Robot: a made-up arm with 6 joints. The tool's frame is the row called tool. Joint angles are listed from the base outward. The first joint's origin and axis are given. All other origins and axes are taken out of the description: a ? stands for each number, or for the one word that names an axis. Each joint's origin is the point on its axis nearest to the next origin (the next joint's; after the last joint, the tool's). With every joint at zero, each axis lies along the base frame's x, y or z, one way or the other. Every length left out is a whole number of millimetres.
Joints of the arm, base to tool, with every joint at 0 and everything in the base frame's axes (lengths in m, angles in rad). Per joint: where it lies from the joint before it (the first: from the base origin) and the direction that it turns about. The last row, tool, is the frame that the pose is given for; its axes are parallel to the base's.
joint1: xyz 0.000 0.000 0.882 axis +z
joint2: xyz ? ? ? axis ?
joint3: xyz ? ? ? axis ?
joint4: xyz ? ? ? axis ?
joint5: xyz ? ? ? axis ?
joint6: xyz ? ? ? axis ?
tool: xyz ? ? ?
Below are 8 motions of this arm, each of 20 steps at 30 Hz.
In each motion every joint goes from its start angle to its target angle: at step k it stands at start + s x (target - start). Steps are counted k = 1, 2, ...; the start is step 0. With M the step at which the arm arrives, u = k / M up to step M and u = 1 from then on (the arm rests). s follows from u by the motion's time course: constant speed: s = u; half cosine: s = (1 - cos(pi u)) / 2; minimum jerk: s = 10 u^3 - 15 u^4 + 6 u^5.
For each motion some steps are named. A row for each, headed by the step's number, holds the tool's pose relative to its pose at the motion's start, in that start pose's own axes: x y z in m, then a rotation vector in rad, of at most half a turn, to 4 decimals.
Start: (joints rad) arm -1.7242 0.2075 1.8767 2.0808 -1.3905 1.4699
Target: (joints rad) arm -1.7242 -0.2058 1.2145 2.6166 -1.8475 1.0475
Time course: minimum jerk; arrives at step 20
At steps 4, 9, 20:
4: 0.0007 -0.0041 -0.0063 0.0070 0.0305 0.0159
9: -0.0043 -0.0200 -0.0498 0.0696 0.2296 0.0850
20: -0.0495 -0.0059 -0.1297 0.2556 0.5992 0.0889

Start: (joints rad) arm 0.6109 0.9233 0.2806 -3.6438 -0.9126 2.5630
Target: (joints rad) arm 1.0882 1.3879 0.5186 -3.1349 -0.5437 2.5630
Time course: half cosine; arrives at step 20
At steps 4, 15, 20:
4: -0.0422 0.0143 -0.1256 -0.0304 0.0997 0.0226
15: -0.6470 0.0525 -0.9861 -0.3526 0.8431 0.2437
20: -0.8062 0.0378 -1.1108 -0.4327 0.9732 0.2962

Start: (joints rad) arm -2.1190 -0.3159 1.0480 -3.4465 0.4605 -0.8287
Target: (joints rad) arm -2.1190 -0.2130 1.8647 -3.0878 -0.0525 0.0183
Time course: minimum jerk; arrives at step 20
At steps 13, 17, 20:
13: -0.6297 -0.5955 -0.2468 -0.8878 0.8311 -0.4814
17: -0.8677 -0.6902 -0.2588 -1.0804 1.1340 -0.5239
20: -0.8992 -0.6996 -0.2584 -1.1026 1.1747 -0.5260

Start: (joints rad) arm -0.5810 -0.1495 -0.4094 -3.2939 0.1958 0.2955
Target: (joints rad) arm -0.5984 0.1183 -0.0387 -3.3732 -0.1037 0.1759
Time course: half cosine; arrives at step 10
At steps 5, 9, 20:
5: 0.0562 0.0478 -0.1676 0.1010 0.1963 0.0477
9: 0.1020 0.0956 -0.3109 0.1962 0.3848 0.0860
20: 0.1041 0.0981 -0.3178 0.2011 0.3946 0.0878

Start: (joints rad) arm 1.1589 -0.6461 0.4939 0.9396 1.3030 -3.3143
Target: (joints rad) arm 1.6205 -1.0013 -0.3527 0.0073 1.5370 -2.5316
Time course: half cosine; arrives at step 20
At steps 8, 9, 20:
8: -0.1253 -0.0622 -0.0176 0.0089 0.0286 0.4063
9: -0.1563 -0.0828 -0.0223 0.0082 0.0135 0.4968
20: -0.4076 -0.3399 -0.0909 0.0012 -0.3628 1.0931

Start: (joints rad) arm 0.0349 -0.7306 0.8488 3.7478 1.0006 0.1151
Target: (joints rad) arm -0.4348 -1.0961 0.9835 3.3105 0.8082 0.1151
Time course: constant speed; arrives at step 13
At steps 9, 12, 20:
9: -0.7299 0.0268 -0.2025 0.0656 0.4541 0.1287
12: -0.9923 -0.0669 -0.2362 0.0484 0.6199 0.1460
20: -1.0790 -0.1092 -0.2417 0.0383 0.6756 0.1482

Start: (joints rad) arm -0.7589 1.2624 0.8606 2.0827 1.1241 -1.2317
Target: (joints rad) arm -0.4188 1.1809 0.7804 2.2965 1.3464 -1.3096
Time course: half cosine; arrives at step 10
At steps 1, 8, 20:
1: 0.0136 0.0076 0.0116 -0.0052 0.0017 0.0134
8: 0.4334 0.3671 0.3966 -0.1921 0.0994 0.4827
20: 0.4704 0.4144 0.4339 -0.2128 0.1145 0.5317

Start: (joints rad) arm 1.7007 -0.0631 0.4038 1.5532 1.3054 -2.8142
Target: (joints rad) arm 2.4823 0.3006 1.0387 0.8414 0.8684 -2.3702
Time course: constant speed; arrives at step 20
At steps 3, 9, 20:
3: 0.1379 0.0880 -0.0004 -0.0507 -0.0196 0.1680
9: 0.3737 0.2871 -0.0414 -0.0814 -0.0814 0.4945
20: 0.6481 0.6814 -0.2194 0.1057 -0.2198 0.9995

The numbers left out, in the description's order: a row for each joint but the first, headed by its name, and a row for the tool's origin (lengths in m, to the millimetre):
joint2: xyz 0.160 0.000 0.000, axis +y
joint3: xyz 0.000 0.000 0.778, axis -y
joint4: xyz 1.338 0.000 0.244, axis -x
joint5: xyz 0.000 0.000 0.000, axis -y
joint6: xyz 0.278 0.000 0.000, axis -x
tool: xyz 0.000 0.000 0.000

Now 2 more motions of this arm.
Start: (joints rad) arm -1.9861 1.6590 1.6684 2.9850 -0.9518 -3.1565
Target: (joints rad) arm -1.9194 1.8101 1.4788 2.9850 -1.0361 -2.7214
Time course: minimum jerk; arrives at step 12
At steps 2, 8, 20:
2: -0.0157 0.0020 -0.0167 -0.0151 0.0093 0.0002
8: -0.3889 0.0456 -0.3295 -0.3380 0.2041 0.0434
20: -0.5047 0.0574 -0.4004 -0.4282 0.2559 0.0687

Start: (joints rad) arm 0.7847 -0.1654 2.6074 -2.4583 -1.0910 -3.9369
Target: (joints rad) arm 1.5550 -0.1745 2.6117 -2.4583 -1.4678 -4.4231
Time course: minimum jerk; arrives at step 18
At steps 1, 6, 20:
1: -0.0009 -0.0014 0.0007 0.0002 -0.0005 -0.0006
6: -0.1274 -0.1700 0.1005 0.0193 -0.0678 -0.0789
20: -0.7730 -0.5253 0.5399 0.0183 -0.3187 -0.2804

